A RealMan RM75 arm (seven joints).
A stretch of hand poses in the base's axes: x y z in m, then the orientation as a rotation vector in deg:
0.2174 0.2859 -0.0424 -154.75 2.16 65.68
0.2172 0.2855 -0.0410 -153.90 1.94 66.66
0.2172 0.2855 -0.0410 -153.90 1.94 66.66
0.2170 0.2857 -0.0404 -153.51 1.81 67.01
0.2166 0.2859 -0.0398 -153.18 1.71 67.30
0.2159 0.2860 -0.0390 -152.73 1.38 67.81
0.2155 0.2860 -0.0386 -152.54 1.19 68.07
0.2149 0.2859 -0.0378 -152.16 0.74 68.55
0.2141 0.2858 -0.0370 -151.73 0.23 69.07
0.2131 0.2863 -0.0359 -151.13 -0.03 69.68
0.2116 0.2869 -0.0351 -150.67 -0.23 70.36
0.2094 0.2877 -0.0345 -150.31 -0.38 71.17
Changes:
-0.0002 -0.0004 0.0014 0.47 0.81 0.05
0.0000 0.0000 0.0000 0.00 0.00 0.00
-0.0002 0.0002 0.0006 0.25 0.31 0.02
-0.0004 0.0002 0.0006 0.21 0.26 0.01
-0.0007 0.0001 0.0008 0.30 0.41 0.16
-0.0004 0.0000 0.0004 0.13 0.20 0.11
-0.0006 -0.0001 0.0008 0.28 0.37 0.26
-0.0008 -0.0001 0.0008 0.33 0.40 0.29
-0.0010 0.0005 0.0011 0.37 0.52 0.10
-0.0015 0.0006 0.0008 0.20 0.53 0.13
-0.0022 0.0008 0.0006 0.06 0.59 0.17

